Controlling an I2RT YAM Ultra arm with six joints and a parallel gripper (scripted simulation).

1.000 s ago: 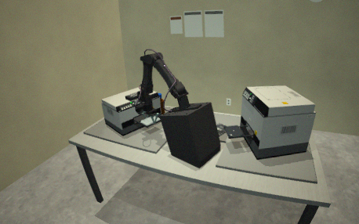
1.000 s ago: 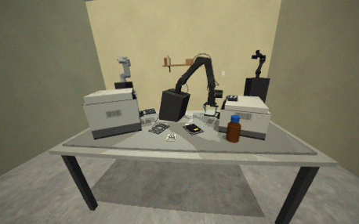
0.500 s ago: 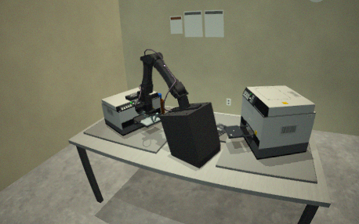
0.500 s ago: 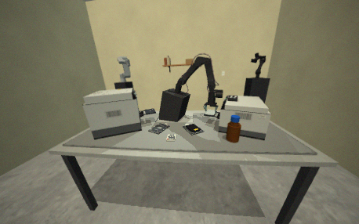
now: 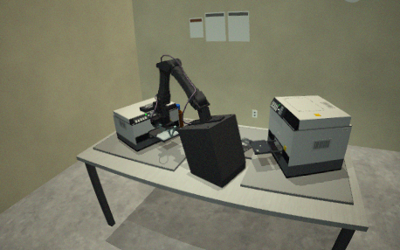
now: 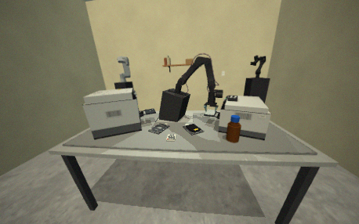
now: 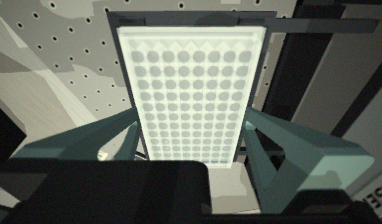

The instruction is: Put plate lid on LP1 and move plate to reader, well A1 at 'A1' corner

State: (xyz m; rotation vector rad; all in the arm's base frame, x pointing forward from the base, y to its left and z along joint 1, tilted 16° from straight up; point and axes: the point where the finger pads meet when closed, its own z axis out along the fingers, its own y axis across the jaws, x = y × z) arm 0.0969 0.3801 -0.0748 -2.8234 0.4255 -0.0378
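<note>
The pale well plate is right at my hand. The rest, counted from my hand: dark lid (20 cm ahead, 16 cm to the right, 8 cm below); then brown capped bottle (32 cm ahead, 13 cm to the left, 2 cm above); then LP1 tag (11 cm ahead, 22 cm to the right, 10 cm below).
</note>
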